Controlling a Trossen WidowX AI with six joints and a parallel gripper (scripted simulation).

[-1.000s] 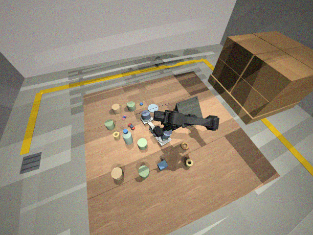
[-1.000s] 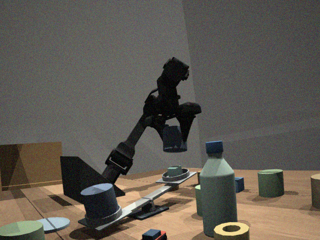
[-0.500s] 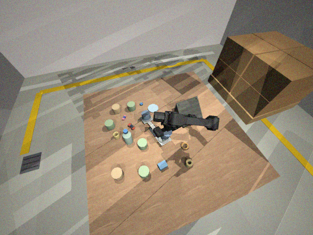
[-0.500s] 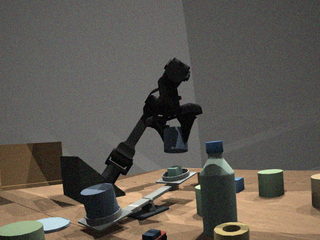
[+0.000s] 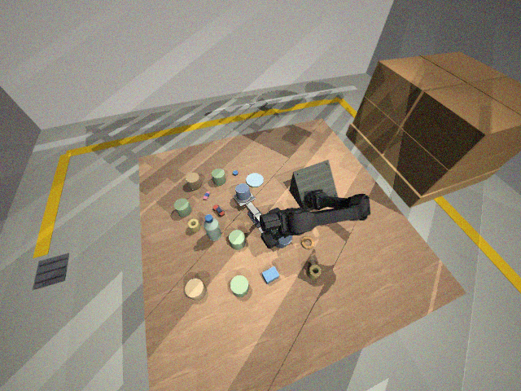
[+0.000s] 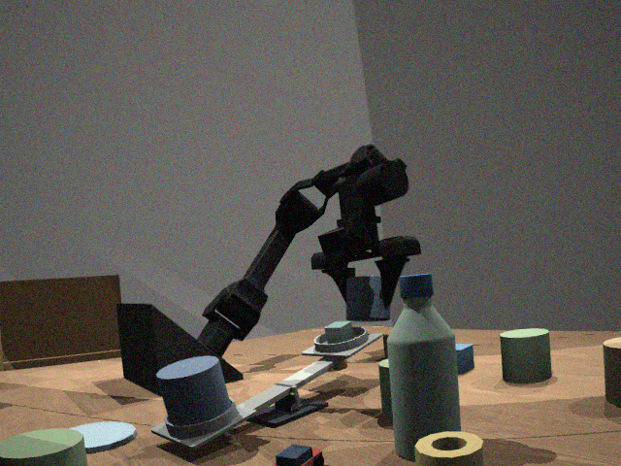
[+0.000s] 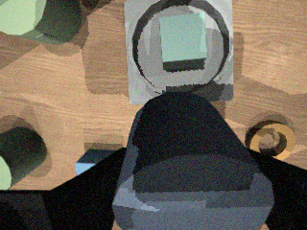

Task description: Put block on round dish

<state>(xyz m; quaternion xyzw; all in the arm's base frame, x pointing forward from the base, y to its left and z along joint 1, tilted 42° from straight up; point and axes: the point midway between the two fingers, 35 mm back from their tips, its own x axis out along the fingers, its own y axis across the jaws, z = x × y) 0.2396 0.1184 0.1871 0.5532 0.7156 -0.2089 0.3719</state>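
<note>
Right now the pale blue round dish is 43 cm to the right of my gripper tip, 12 cm below it and 1 cm ahead of it. Round my gripper tip: balance 19 cm to the right, 9 cm below, 6 cm ahead; blue-grey cup 2 cm to the left, 1 cm behind, 1 cm above; balance beam 19 cm to the right, 8 cm below, 6 cm ahead.
</note>
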